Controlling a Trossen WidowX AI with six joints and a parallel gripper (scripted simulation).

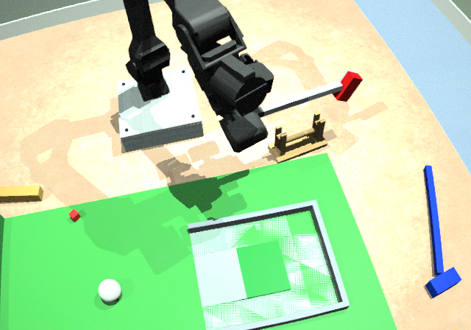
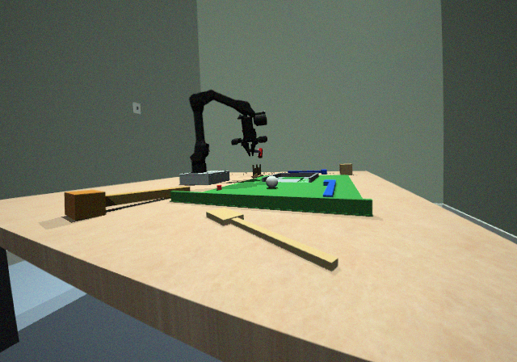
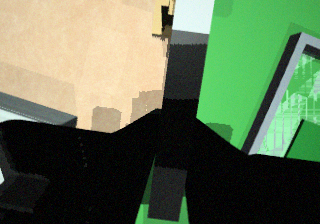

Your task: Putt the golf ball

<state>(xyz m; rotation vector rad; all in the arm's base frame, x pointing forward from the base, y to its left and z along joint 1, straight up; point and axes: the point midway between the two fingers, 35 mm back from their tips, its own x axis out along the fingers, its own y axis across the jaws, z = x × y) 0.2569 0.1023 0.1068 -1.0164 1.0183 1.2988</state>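
Right now the red cube is 36 cm to the right of my gripper tip, 12 cm below it and 3 cm behind it. Also, from my gripper tip: wooden rack: 13 cm to the left, 9 cm below; grey frame: 22 cm ahead, 12 cm below, 4 cm to the right; green mat: 23 cm to the right, 21 cm ahead, 13 cm below.
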